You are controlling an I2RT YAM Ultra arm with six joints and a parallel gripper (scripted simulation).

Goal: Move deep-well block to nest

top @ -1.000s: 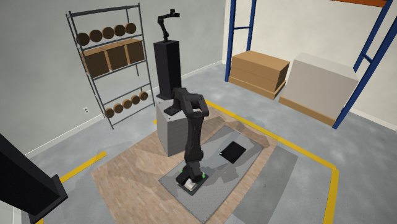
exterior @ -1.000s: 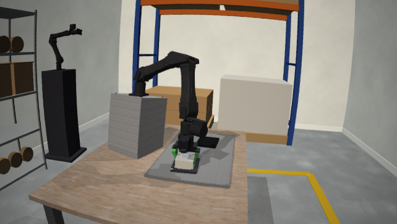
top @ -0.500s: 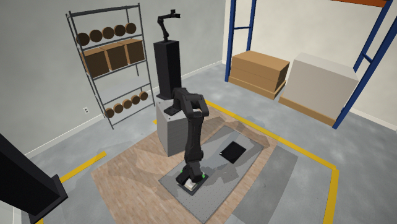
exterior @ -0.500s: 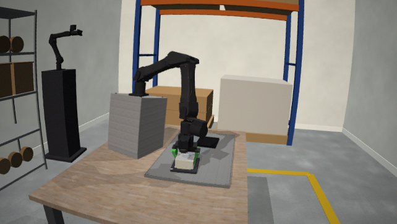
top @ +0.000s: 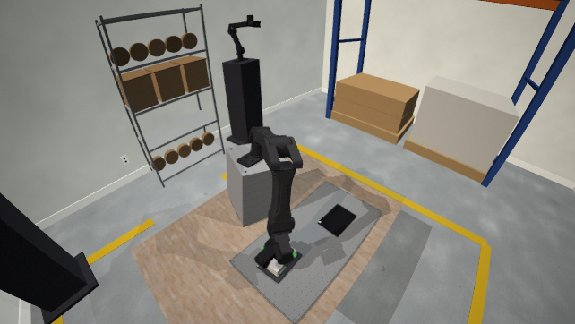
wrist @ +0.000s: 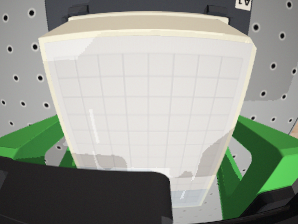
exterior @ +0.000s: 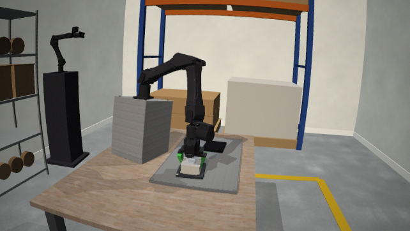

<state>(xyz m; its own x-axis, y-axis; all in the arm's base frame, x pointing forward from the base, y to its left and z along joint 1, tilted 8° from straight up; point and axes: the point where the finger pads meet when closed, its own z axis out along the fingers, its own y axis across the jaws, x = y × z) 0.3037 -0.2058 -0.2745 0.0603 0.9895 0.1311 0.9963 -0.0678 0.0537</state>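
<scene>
The plate nest N1 lies 20 mm below my hand. Round my hand: black nest N2: 110 mm ahead, 340 mm to the left, 20 mm below; white deep-well block: 10 mm above.
</scene>
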